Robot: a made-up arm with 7 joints. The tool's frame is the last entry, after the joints.
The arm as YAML. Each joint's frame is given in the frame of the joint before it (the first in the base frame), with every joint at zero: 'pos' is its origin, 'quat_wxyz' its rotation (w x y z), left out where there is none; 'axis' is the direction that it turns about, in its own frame. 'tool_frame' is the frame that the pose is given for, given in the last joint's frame.
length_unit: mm
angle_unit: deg
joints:
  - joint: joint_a
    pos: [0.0, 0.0, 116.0]
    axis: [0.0, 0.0, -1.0]
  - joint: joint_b
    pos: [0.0, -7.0, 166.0]
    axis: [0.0, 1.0, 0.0]
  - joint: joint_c
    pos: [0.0, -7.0, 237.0]
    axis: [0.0, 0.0, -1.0]
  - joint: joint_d
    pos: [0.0, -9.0, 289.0]
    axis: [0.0, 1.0, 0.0]
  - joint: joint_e
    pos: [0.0, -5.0, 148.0]
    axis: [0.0, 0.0, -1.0]
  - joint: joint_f
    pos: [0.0, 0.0, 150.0]
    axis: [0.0, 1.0, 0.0]
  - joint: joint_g
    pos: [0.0, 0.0, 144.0]
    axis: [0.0, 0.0, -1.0]
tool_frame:
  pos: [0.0, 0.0, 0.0]
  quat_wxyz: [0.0, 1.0, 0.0, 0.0]
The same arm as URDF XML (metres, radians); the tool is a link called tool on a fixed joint. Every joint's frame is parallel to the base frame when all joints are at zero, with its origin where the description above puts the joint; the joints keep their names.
<robot name="arm">
  <joint name="joint_a" type="continuous">
    <parent link="base"/>
    <child link="link1"/>
    <origin xyz="0 0 0.116"/>
    <axis xyz="0 0 -1"/>
  </joint>
  <joint name="joint_b" type="continuous">
    <parent link="link1"/>
    <child link="link2"/>
    <origin xyz="0 -0.007 0.166"/>
    <axis xyz="0 1 0"/>
  </joint>
  <joint name="joint_c" type="continuous">
    <parent link="link2"/>
    <child link="link3"/>
    <origin xyz="0 -0.007 0.237"/>
    <axis xyz="0 0 -1"/>
  </joint>
  <joint name="joint_d" type="continuous">
    <parent link="link3"/>
    <child link="link4"/>
    <origin xyz="0 -0.009 0.289"/>
    <axis xyz="0 1 0"/>
  </joint>
  <joint name="joint_e" type="continuous">
    <parent link="link4"/>
    <child link="link5"/>
    <origin xyz="0 -0.005 0.148"/>
    <axis xyz="0 0 -1"/>
  </joint>
  <joint name="joint_f" type="continuous">
    <parent link="link5"/>
    <child link="link6"/>
    <origin xyz="0 0 0.15"/>
    <axis xyz="0 1 0"/>
  </joint>
  <joint name="joint_g" type="continuous">
    <parent link="link6"/>
    <child link="link7"/>
    <origin xyz="0 0 0.144"/>
    <axis xyz="0 0 -1"/>
  </joint>
  <joint name="tool_joint" type="fixed">
    <parent link="link7"/>
    <child link="tool"/>
    <origin xyz="0 0 0" rpy="3.1416 0 0"/>
  </joint>
  <link name="base"/>
  <link name="link1"/>
  <link name="link2"/>
  <link name="link3"/>
  <link name="link4"/>
  <link name="link5"/>
  <link name="link6"/>
  <link name="link7"/>
  <link name="tool"/>
</robot>

